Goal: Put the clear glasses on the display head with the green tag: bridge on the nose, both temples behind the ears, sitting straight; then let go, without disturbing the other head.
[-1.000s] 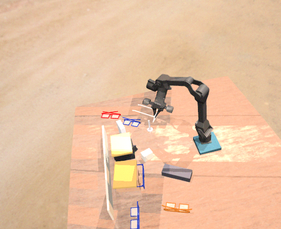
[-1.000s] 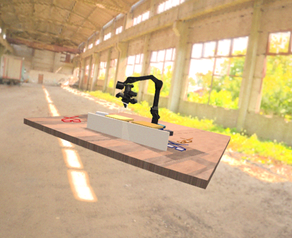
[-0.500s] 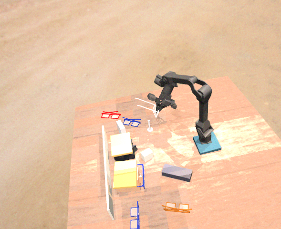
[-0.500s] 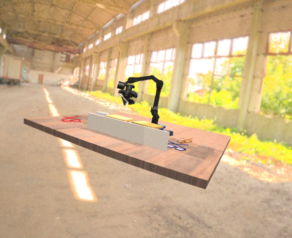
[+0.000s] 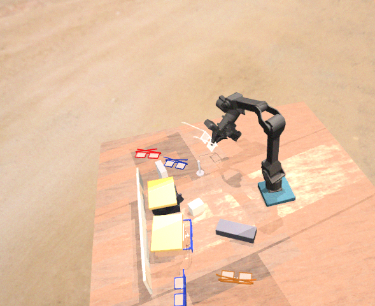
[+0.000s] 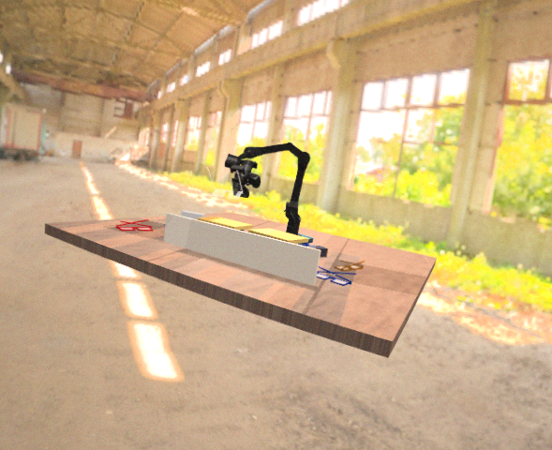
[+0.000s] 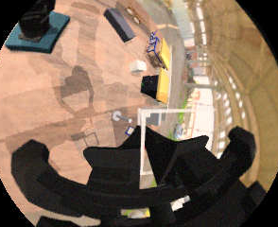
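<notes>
The white cube is 110 mm ahead of my gripper tip, 230 mm to the left of it and 150 mm below it. The rest, counted from my gripper tip: dark grey box: 50 mm behind, 370 mm to the left, 160 mm below; yellow head: 200 mm ahead, 400 mm to the left, 120 mm below; white peg: 70 mm ahead, 10 mm to the right, 160 mm below.
</notes>
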